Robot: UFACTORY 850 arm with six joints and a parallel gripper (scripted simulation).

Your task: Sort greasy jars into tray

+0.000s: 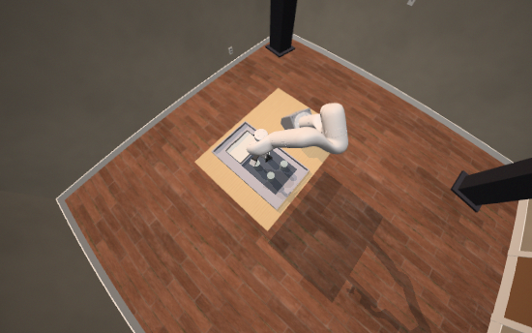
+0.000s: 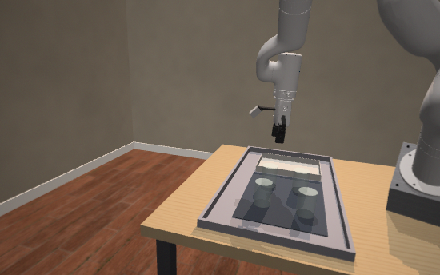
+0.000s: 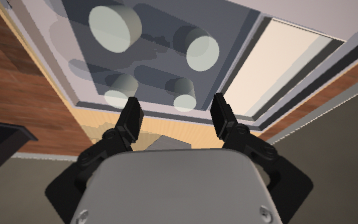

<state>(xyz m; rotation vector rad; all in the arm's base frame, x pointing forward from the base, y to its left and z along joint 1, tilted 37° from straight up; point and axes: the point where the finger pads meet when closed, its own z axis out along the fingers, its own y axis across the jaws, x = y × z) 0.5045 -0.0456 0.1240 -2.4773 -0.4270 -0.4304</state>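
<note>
My hand is 50 mm past the dark drying mat, 30 mm to the right of it and 230 mm above it. From my hand the other things lie so: cream tray: 10 mm behind, 280 mm to the right, 220 mm below.
</note>
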